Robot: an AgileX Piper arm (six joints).
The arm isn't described. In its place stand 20 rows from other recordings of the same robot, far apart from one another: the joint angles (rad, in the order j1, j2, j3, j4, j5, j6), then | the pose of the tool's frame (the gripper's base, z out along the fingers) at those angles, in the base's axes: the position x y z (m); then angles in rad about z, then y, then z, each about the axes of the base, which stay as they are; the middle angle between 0 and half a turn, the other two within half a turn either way.
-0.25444 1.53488 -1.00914 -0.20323 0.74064 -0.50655 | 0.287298 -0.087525 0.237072 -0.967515 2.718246 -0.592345
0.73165 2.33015 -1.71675 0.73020 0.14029 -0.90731 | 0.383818 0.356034 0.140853 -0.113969 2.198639 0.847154
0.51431 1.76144 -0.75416 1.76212 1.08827 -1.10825 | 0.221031 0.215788 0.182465 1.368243 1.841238 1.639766
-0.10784 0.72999 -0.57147 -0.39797 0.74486 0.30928 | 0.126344 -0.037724 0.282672 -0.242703 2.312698 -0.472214
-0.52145 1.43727 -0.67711 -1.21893 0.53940 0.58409 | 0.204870 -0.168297 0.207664 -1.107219 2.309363 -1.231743
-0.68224 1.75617 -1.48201 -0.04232 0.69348 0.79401 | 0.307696 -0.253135 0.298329 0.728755 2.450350 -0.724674
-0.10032 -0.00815 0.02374 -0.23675 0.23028 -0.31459 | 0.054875 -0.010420 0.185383 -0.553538 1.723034 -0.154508
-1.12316 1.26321 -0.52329 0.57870 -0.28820 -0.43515 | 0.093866 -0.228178 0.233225 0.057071 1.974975 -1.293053
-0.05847 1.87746 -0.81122 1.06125 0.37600 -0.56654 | 0.315042 0.010779 0.105378 1.109982 2.629853 0.655188
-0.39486 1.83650 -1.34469 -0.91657 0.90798 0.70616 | 0.333354 -0.200590 0.244680 -0.818166 2.322925 -1.423452
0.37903 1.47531 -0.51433 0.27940 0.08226 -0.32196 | 0.224103 0.091477 0.155492 -0.011588 2.523295 0.418133
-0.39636 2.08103 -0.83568 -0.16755 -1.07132 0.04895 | 0.357481 -0.135167 0.121347 -0.018263 1.662572 -0.248813
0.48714 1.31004 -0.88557 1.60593 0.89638 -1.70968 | 0.199025 0.185812 0.327134 0.148909 1.752538 1.403943
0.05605 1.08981 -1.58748 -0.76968 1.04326 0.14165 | 0.172683 -0.045115 0.526205 -0.498875 1.812582 -0.611816
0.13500 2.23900 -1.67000 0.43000 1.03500 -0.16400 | 0.437439 0.092334 0.139478 1.372191 2.762974 1.459158
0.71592 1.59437 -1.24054 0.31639 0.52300 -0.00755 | 0.260534 0.245376 0.297111 0.417761 2.327013 0.931216
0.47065 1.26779 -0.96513 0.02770 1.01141 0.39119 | 0.206639 0.107532 0.286285 0.471305 2.796722 0.540143
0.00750 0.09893 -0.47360 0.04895 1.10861 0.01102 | 0.010022 0.004061 0.265993 0.065886 2.216331 0.062357
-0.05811 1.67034 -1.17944 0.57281 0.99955 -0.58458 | 0.327555 0.022505 0.243395 0.812626 2.611014 1.063988
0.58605 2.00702 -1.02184 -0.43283 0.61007 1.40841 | 0.293065 0.168303 0.092412 -0.102752 2.876645 -0.576207
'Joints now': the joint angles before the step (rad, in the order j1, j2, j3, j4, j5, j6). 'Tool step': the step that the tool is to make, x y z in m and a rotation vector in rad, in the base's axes. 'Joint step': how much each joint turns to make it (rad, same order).
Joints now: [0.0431, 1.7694, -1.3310, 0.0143, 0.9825, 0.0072]
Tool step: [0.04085, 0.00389, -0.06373, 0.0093, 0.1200, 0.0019]
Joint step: [0.0021, 0.2443, -0.1132, 0.0175, -0.0115, -0.0073]
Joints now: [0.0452, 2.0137, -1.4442, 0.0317, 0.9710, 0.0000]
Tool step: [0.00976, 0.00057, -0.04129, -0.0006, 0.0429, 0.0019]
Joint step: [0.0000, 0.1070, -0.0062, 0.0033, -0.0579, -0.0053]
